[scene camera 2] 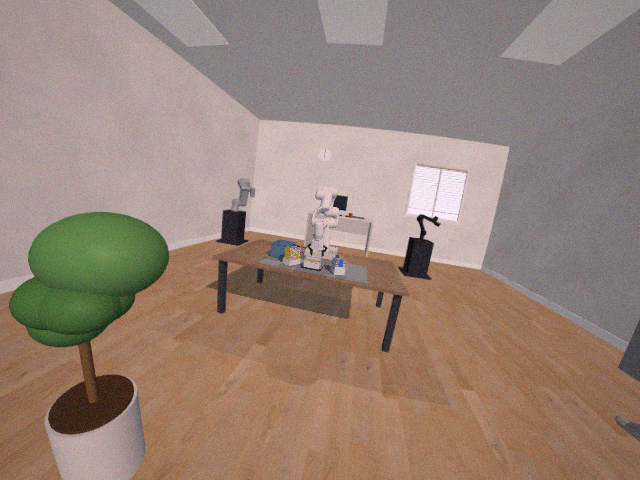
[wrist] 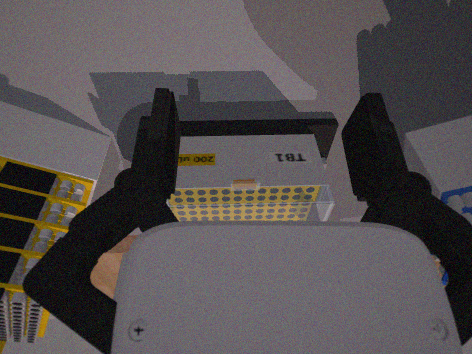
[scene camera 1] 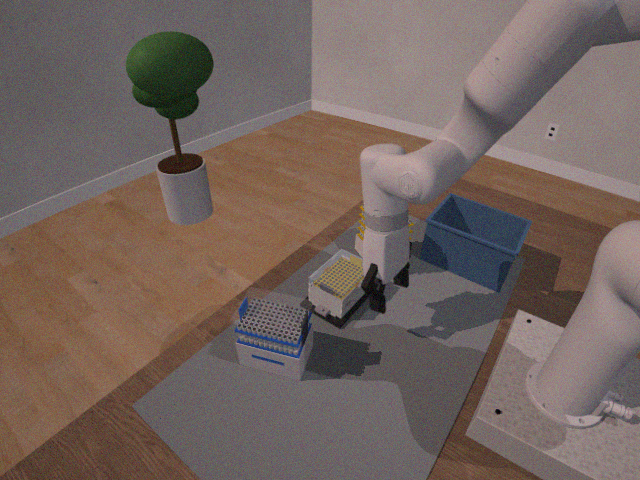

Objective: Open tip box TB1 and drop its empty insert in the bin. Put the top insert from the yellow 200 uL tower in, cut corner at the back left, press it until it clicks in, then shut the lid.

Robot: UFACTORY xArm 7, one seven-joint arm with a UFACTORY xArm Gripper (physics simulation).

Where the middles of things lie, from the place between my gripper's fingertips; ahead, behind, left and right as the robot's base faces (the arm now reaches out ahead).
Labels:
The blue-trimmed tip box (scene camera 1: pixel 273 332) is 140 mm ahead of my hand, 190 mm to the left of it and 10 mm below it. Also, from my hand: blue bin (scene camera 1: pixel 477 242) 90 mm behind, 310 mm to the right, 10 mm below.

